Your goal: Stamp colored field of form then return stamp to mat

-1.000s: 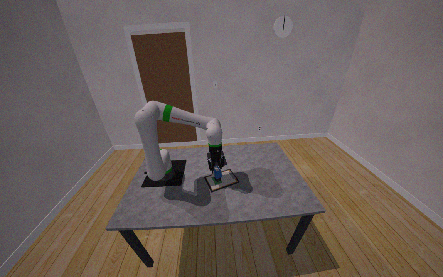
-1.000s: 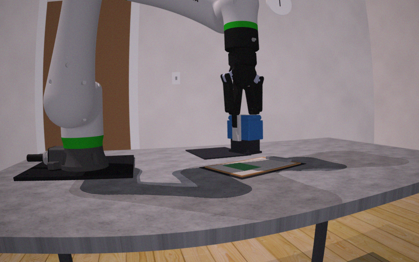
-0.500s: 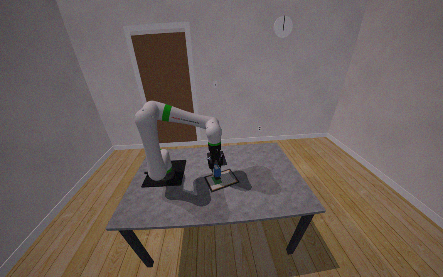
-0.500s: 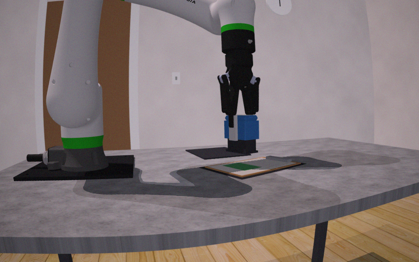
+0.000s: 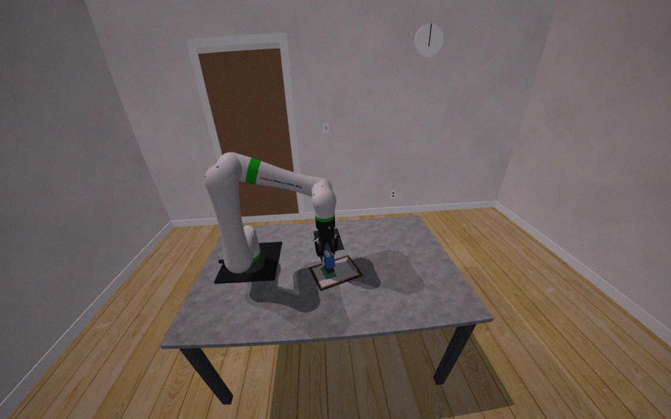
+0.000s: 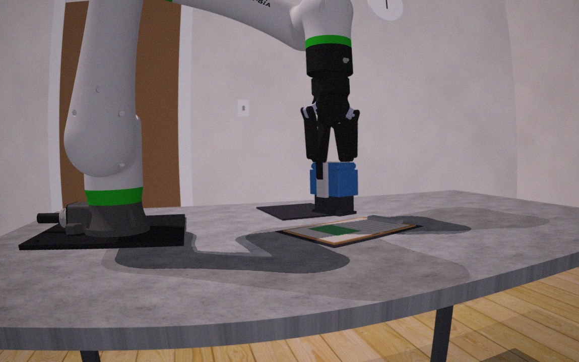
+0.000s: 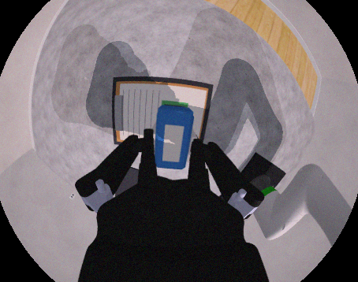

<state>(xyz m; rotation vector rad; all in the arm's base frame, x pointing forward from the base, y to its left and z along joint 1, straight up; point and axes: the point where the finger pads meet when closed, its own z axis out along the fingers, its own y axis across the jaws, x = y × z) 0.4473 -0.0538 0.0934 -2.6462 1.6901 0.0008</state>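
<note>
Now: hand 20 mm past the dark mat, 290 mm to the right of it and 100 mm above it. Round my hand: stamp base: 50 mm below; blue stamp: 20 mm below.
</note>
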